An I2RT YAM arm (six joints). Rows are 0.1 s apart.
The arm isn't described. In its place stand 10 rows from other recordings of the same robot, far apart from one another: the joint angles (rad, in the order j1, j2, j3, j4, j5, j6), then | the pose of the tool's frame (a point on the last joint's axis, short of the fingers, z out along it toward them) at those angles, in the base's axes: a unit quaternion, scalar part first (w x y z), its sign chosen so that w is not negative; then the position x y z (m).
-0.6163, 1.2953, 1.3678, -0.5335, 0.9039, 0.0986 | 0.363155, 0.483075, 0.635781, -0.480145, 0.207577, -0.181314, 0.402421
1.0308, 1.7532, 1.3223, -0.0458, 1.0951, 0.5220 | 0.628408, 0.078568, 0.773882, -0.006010, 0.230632, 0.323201, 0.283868
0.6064, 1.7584, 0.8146, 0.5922, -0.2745, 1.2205 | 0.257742, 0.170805, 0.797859, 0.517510, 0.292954, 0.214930, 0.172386
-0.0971, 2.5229, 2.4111, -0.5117, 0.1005, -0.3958 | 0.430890, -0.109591, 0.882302, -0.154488, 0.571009, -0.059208, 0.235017
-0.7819, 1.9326, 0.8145, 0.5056, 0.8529, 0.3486 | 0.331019, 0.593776, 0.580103, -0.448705, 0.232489, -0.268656, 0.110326
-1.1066, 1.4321, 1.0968, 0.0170, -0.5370, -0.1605 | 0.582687, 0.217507, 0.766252, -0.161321, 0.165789, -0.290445, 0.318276
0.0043, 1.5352, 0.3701, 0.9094, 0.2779, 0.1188 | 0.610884, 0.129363, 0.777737, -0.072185, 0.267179, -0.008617, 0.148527
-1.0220, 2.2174, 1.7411, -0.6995, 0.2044, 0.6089 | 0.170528, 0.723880, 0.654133, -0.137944, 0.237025, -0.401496, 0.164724
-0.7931, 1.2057, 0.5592, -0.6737, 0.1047, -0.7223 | 0.054977, 0.041602, 0.989949, -0.123481, 0.126854, -0.134125, 0.154419
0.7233, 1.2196, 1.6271, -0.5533, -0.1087, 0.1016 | 0.581543, -0.264929, 0.708538, 0.299323, 0.176278, 0.160793, 0.497678
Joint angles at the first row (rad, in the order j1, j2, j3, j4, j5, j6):
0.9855, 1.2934, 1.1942, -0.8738, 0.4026, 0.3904
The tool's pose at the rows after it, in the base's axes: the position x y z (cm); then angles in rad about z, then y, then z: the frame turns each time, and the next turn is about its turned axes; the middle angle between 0 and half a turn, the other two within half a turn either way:
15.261 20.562 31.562 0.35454 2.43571 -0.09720
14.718 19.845 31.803 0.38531 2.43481 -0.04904
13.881 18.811 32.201 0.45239 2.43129 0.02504
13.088 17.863 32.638 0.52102 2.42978 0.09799
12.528 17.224 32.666 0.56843 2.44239 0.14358
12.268 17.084 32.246 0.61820 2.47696 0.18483
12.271 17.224 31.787 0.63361 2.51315 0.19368
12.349 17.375 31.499 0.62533 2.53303 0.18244
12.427 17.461 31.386 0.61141 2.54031 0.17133
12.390 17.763 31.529 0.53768 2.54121 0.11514
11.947 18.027 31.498 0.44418 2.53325 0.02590
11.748 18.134 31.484 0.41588 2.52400 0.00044
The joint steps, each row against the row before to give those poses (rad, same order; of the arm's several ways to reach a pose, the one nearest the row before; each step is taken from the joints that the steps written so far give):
0.0000, -0.0084, -0.0026, -0.0007, -0.0099, 0.0199
0.0000, -0.0370, -0.0176, -0.0084, -0.0171, 0.0206
0.0001, -0.0568, -0.0244, -0.0088, -0.0378, 0.0149
-0.0001, -0.0508, -0.0153, -0.0160, -0.0408, 0.0148
0.0000, -0.0313, -0.0141, -0.0187, -0.0332, 0.0099
0.0000, -0.0049, -0.0122, -0.0168, -0.0405, 0.0084
0.0004, 0.0129, -0.0031, -0.0168, -0.0190, 0.0039
0.0008, 0.0122, 0.0000, -0.0087, -0.0008, 0.0003
0.0000, 0.0073, 0.0016, -0.0039, 0.0054, 0.0023
0.0168, 0.0176, 0.0187, -0.0202, 0.0476, 0.0229
0.0347, 0.0091, 0.0072, -0.0236, 0.0691, 0.0237
0.0145, 0.0012, 0.0000, -0.0035, 0.0259, 0.0111

